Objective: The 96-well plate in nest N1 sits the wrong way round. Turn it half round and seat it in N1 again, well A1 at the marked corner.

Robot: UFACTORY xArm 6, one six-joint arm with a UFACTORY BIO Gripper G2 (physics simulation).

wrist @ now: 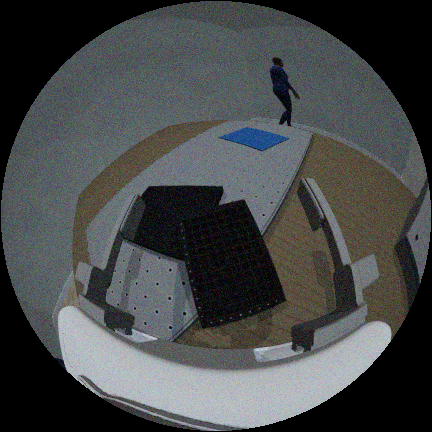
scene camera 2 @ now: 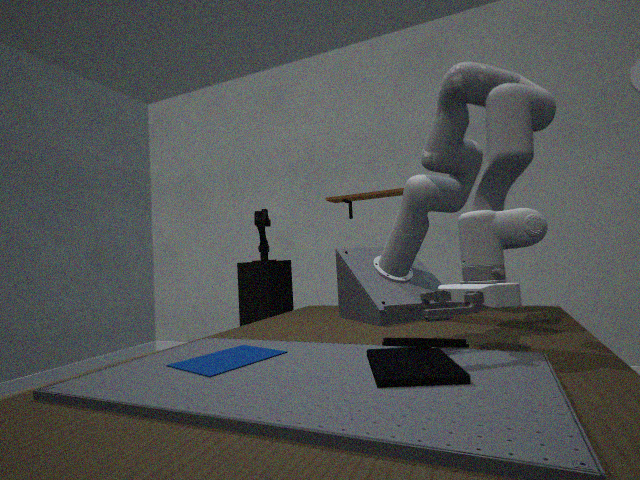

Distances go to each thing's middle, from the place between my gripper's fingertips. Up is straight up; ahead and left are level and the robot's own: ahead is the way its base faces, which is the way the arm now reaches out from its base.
The black 96-well plate (scene camera 2: 403, 342) is 6 cm below my hand, 3 cm to the left of it and 3 cm behind it. Round my hand: black nest N1 (scene camera 2: 418, 367): 10 cm ahead, 6 cm below, 4 cm to the left; blue flat sheet (scene camera 2: 220, 362): 28 cm to the right, 15 cm ahead, 7 cm below.
